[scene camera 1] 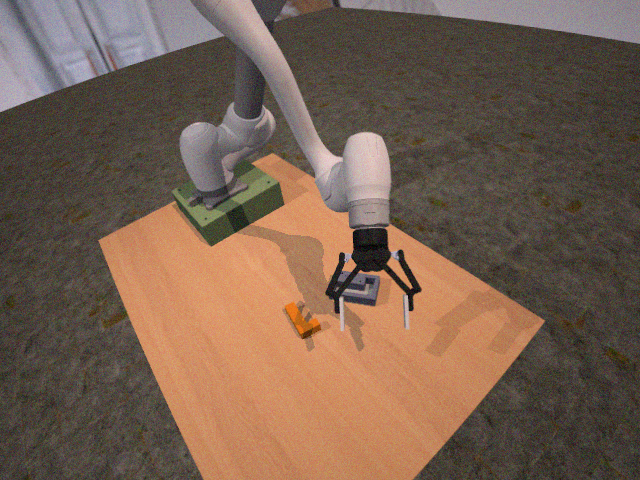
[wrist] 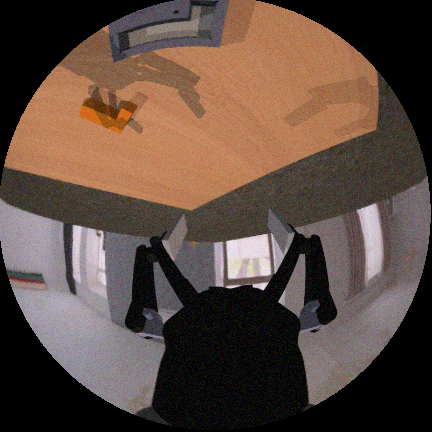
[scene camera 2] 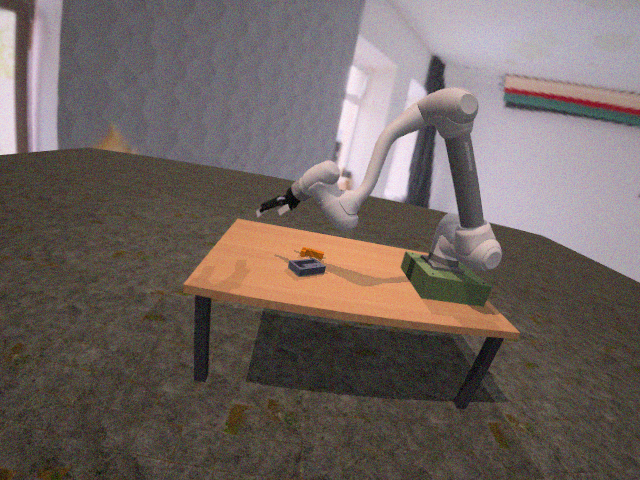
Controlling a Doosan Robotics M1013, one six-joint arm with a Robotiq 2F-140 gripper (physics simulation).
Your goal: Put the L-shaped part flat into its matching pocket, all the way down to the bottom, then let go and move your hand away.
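Frame: origin at the arm's base, x up, y right, z ahead, level; centimetres.
Seen in the pictures: gripper, between the fingertips: (scene camera 1: 374,329) (wrist: 226,219) (scene camera 2: 268,213); arm's base, origin of its link: (scene camera 1: 219,190) (scene camera 2: 441,265).
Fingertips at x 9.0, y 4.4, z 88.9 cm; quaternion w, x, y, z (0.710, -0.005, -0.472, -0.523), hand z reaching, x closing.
Note:
Pixels of each thing's top centre, then the offset from my fingertips to it. Level surfaces: height alone.
- orange L-shaped part, centre of its top: (wrist: 102,113) (scene camera 1: 301,314) (scene camera 2: 312,251) dx -16.3, dy +4.5, dz -24.2 cm
- dark blue-grey block with the pocket, centre of its top: (scene camera 1: 354,283) (scene camera 2: 307,263) dx -15.6, dy -13.6, dz -21.5 cm
- wooden table, height of its surface: dx -19.3 cm
The orange L-shaped part (scene camera 1: 301,321) (scene camera 2: 312,253) (wrist: 120,121) lies on the table beside the pocket block, apart from it. The dark blue-grey block with the pocket (scene camera 1: 364,298) (scene camera 2: 308,271) (wrist: 165,11) stands on the table; its recess shows light and holds no part. In the wrist view the block is cut off at the top edge. My gripper (scene camera 1: 374,313) (scene camera 2: 270,212) (wrist: 226,219) is wide open and empty. It hangs high above the table and is tilted, with its fingers pointing outward, away from the arm's base. It touches neither the part nor the block.
The wooden table (scene camera 1: 248,372) (scene camera 2: 361,304) (wrist: 225,150) carries a green base block (scene camera 1: 258,206) (scene camera 2: 449,290) under the arm's foot, at the far end from my gripper. Shadows of the arm and gripper fall across the table and over the orange part.

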